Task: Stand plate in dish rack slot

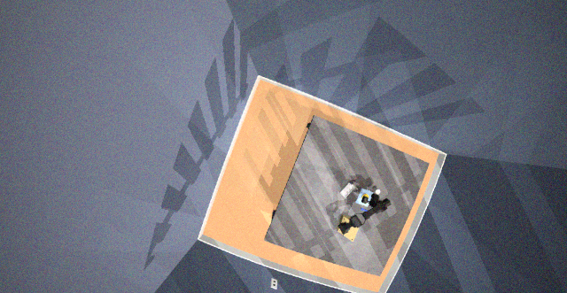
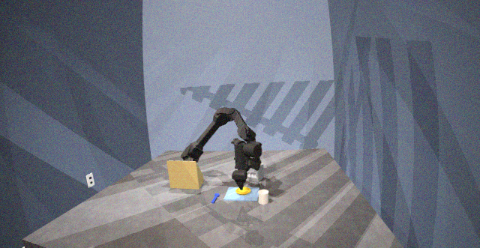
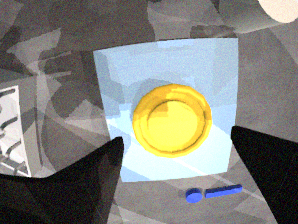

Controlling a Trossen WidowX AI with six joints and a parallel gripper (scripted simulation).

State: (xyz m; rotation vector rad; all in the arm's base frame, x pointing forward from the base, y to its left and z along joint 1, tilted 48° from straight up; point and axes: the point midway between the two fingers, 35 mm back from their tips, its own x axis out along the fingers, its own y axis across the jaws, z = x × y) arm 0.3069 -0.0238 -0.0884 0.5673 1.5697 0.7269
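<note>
My gripper tip is 3 cm above the yellow plate. From my gripper tip the other things lie so: blue spoon (12 cm behind, 6 cm to the right, 4 cm below); dish rack (20 cm to the left, 2 cm below); white cup (10 cm ahead, 7 cm to the right, 2 cm below).
</note>
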